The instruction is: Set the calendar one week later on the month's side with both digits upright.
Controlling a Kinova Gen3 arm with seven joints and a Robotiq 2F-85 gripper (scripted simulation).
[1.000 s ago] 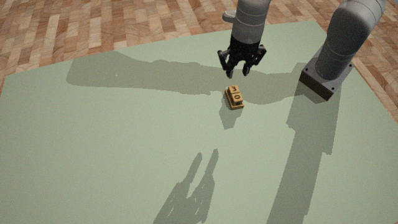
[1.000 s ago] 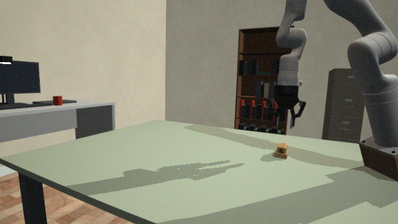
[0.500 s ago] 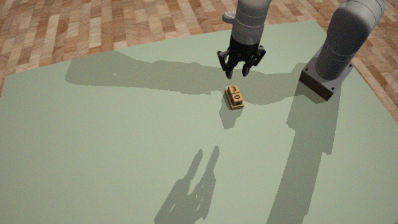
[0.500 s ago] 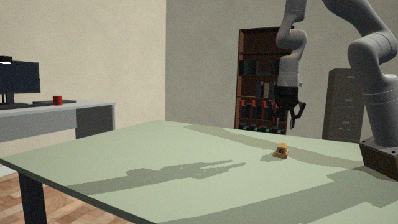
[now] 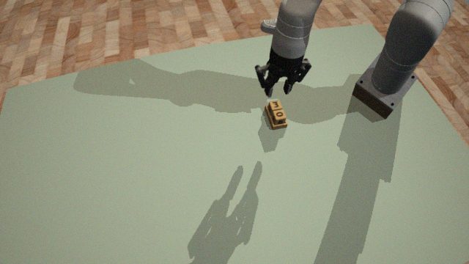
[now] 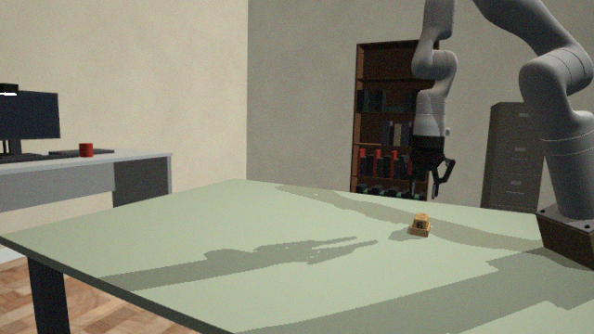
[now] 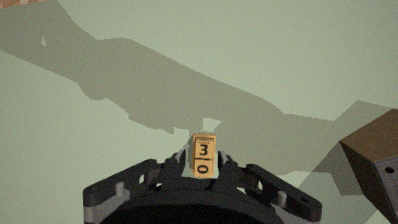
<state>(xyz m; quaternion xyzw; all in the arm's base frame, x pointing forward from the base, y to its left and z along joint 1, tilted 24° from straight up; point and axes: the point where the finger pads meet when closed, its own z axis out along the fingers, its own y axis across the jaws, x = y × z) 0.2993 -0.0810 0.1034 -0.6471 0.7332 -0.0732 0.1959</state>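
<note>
My hand is 80 mm above the cube. Also, from my hand: wooden tray (20 mm to the left, 90 mm below).
</note>
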